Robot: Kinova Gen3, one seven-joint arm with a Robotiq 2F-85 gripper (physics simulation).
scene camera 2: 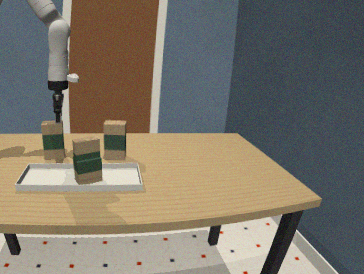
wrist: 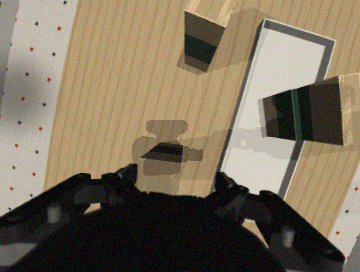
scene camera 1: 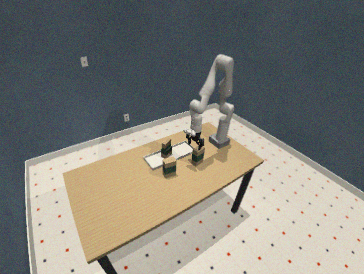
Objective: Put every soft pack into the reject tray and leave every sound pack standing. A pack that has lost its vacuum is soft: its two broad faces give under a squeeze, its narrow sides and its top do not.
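Frame: origin at the arm's base, x ahead, y left, z up, level; metres.
Seen in the pictures: gripper, between the fingertips: (scene camera 2: 58, 119) (wrist: 176, 176) (scene camera 1: 194, 147); arm's base, origin of its link: (scene camera 1: 220, 138).
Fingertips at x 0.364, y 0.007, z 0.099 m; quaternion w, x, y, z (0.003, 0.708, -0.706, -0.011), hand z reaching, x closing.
Pixels of each thing's top centre, then the offset from my fingertips to it. Level surfaces: height alone.
- white reject tray, centre of its top: (wrist: 271, 128) (scene camera 2: 79, 173) (scene camera 1: 170, 153) 0.177 m right, 0.063 m ahead, 0.132 m down
- second pack, centre of its top: (scene camera 2: 115, 122) (scene camera 1: 169, 159) 0.028 m right, 0.212 m ahead, 0.014 m down
- third pack, centre of its top: (wrist: 157, 192) (scene camera 2: 52, 122) (scene camera 1: 198, 148) 0.021 m left, 0.028 m back, 0.014 m down
- wooden table, height of its surface: 0.154 m down
Three tan packs with dark green bands stand upright. One pack (scene camera 1: 166, 148) (scene camera 2: 87, 166) (wrist: 320, 111) stands inside the white reject tray (scene camera 1: 155, 161) (scene camera 2: 50, 188) (wrist: 280, 65); its band looks creased. A second pack (scene camera 1: 169, 167) (scene camera 2: 115, 142) (wrist: 202, 42) stands on the table beside the tray. My gripper (scene camera 1: 195, 145) (scene camera 2: 58, 120) (wrist: 176, 176) is open and empty, close over the third pack (scene camera 1: 198, 156) (scene camera 2: 52, 142) (wrist: 161, 185), with its fingertips near the height of the pack's top. In the wrist view this pack lies nearer the left finger, partly hidden by the gripper body.
The wooden table (scene camera 1: 125, 200) (scene camera 2: 200, 180) (wrist: 110, 75) carries the packs and tray. The arm's grey base (scene camera 1: 219, 140) stands at the table's back right in the first scene view. The tray's low rim runs close beside the third pack.
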